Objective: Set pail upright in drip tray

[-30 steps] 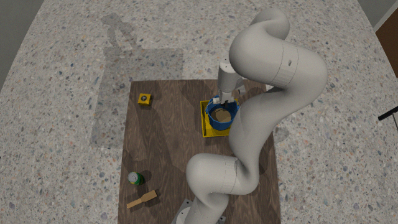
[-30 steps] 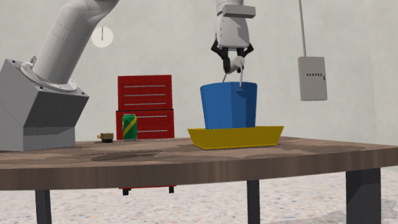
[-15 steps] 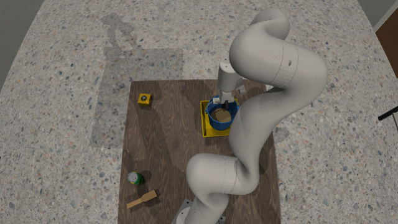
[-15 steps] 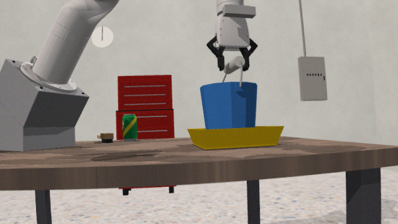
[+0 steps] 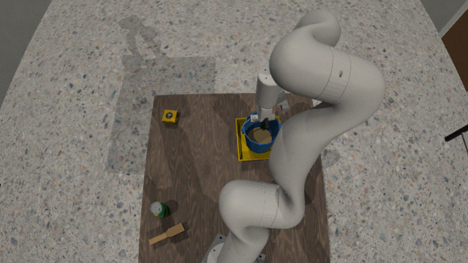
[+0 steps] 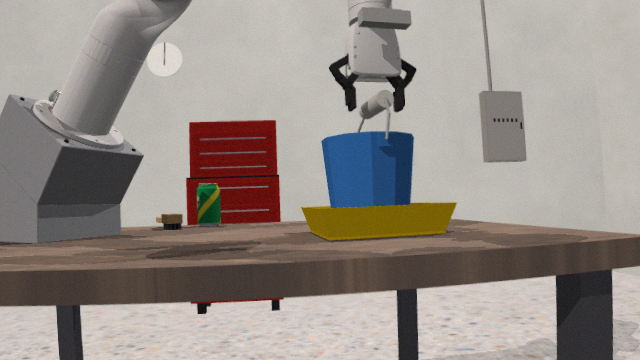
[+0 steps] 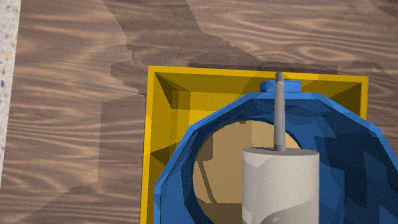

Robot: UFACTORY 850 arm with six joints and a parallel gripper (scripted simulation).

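The pail handle lies 10 mm behind my hand and 30 mm below it. From my hand the other things lie so: yellow drip tray: 20 mm behind, 220 mm below; then blue pail: 10 mm behind, 90 mm below.
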